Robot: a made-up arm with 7 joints.
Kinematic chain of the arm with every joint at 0, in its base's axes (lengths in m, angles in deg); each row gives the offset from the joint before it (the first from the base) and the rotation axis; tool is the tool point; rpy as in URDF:
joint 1: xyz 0 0 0.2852 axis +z
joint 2: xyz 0 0 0 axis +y
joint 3: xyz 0 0 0.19 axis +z
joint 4: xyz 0.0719 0 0 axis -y
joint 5: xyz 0.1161 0 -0.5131 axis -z
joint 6: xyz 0 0 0 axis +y
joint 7: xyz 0.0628 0 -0.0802 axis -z
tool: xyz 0 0 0 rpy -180 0 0
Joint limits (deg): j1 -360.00..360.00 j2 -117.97..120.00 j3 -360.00..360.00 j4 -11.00..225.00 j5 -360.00..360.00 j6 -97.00..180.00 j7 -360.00..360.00
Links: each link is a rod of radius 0.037 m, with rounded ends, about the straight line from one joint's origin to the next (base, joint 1, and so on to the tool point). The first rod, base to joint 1, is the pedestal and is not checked.
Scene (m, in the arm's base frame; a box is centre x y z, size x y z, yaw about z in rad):
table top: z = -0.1
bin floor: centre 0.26 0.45 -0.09 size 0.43 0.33 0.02 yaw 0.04
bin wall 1: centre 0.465 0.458 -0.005 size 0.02 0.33 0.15 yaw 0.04
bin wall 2: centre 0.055 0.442 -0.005 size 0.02 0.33 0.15 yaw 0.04
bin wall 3: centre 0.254 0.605 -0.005 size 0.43 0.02 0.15 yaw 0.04
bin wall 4: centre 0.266 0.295 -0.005 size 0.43 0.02 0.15 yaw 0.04
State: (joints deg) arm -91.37 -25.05 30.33 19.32 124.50 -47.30 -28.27
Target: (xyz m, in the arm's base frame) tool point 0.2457 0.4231 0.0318
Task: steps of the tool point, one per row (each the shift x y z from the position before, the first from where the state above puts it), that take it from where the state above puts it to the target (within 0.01 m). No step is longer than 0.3 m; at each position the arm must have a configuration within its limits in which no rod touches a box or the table.
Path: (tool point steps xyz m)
1: 0.1974 0.0321 0.0160
2: 0.1790 0.1370 0.0176
3: 0.1033 0.2253 0.0261
4: -0.0137 0.2648 0.0425
5: -0.1392 0.2372 0.0658
6: -0.0435 -0.0357 -0.1585
7: -0.1073 -0.0436 -0.1343

